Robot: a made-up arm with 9 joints.
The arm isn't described. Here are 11 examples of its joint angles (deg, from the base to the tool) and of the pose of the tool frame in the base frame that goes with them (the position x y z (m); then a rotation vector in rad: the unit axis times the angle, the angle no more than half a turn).
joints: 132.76 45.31 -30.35 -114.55 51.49 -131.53 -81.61 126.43 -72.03
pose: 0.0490 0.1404 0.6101 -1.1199 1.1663 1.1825
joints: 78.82 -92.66 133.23 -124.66 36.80 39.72 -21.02 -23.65 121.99
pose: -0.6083 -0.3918 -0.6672 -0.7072 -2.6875 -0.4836
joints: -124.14 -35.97 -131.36 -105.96 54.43 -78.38 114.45 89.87 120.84
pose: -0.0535 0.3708 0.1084 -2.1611 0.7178 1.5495
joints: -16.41 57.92 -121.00 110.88 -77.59 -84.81 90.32 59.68 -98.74
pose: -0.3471 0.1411 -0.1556 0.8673 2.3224 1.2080
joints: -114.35 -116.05 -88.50 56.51 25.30 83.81 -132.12 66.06 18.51
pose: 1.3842 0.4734 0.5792 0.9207 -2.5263 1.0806
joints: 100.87 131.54 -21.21 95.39 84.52 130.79 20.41 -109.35 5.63
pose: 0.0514 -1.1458 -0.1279 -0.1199 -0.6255 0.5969
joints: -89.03 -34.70 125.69 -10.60 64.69 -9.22 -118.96 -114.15 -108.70
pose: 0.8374 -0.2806 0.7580 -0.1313 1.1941 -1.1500
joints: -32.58 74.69 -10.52 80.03 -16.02 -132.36 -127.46 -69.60 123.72
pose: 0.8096 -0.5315 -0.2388 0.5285 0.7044 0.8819
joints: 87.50 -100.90 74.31 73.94 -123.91 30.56 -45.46 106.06 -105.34
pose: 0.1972 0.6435 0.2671 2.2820 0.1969 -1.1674
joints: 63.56 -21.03 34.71 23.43 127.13 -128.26 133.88 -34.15 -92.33
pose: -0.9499 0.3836 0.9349 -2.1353 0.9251 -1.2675
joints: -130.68 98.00 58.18 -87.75 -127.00 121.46 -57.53 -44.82 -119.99
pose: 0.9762 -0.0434 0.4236 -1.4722 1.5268 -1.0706
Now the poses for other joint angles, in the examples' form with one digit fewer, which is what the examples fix.
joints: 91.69 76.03 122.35 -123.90 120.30 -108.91 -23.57 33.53 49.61
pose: -0.179 1.164 0.251 2.561 -1.239 -0.172
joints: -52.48 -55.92 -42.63 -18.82 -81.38 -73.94 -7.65 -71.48 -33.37
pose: 0.561 -0.019 0.028 1.130 -0.586 -0.837
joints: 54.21 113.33 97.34 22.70 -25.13 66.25 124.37 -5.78 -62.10
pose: -1.067 -0.574 -0.578 -1.781 -2.242 -0.860
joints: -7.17 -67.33 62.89 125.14 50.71 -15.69 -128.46 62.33 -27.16
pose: 0.256 0.758 0.158 -1.436 1.357 -1.968
